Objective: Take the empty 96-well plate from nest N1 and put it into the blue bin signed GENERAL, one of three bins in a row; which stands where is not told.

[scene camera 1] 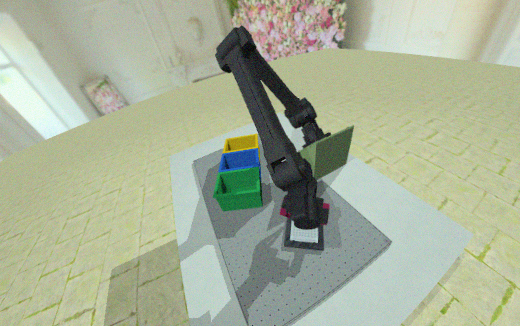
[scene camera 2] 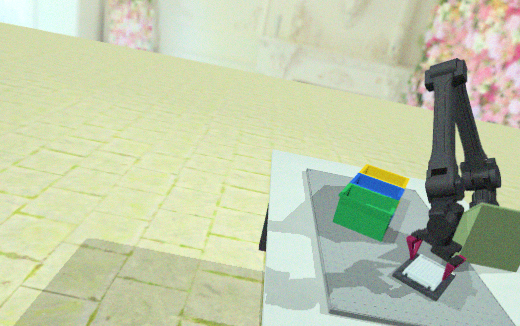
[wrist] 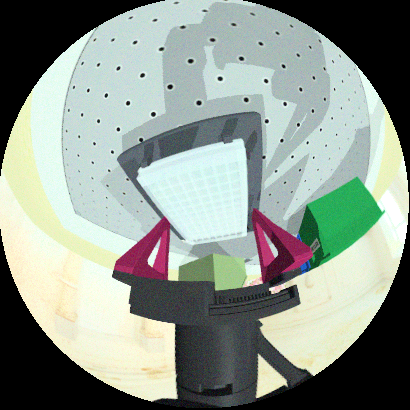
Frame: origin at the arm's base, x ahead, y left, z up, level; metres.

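Seen in the pictures: gripper, fingertip midpoint: [scene camera 2: 427, 269] [wrist: 209, 215]; arm's base, link origin: [scene camera 1: 316, 142] [scene camera 2: 484, 217].
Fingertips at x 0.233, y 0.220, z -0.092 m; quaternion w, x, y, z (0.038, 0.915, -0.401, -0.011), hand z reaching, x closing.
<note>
Offsets run from my fingertips to a thing's top centre. "spot": to the spot under its first point. Level surfaces: height alone.
The white 96-well plate @(0.005 m ahead, 0.008 m left, 0.006 m up) [scene camera 1: 304, 233] [scene camera 2: 426, 271] [wrist: 205, 192] lies in its dark nest [scene camera 1: 303, 246] [scene camera 2: 435, 295] [wrist: 255, 165] on the grey perforated board. My gripper [scene camera 2: 436, 257] [wrist: 209, 215] is open, with its two crimson fingers spread at the near-arm end of the plate, one toward each side, and nothing held between them. In scene camera 1 the wrist hides most of the fingers. The blue bin [scene camera 1: 240, 160] [scene camera 2: 380, 185] [wrist: 304, 265] stands in the middle of the row, between the green and yellow bins. No readable GENERAL sign shows.
The green bin [scene camera 1: 241, 196] [scene camera 2: 365, 212] [wrist: 345, 215] stands nearest the plate's side of the row, and the yellow bin @(spot: 0.019 m ahead, 0.514 m right, 0.042 m up) [scene camera 1: 241, 143] [scene camera 2: 385, 175] at the far end. An olive-green upright panel [scene camera 1: 332, 152] [scene camera 2: 492, 235] [wrist: 212, 271] stands beside the arm. Shadows cross the perforated board @(0.020 m down) [scene camera 1: 350, 245] [scene camera 2: 350, 295] [wrist: 115, 85].
</note>
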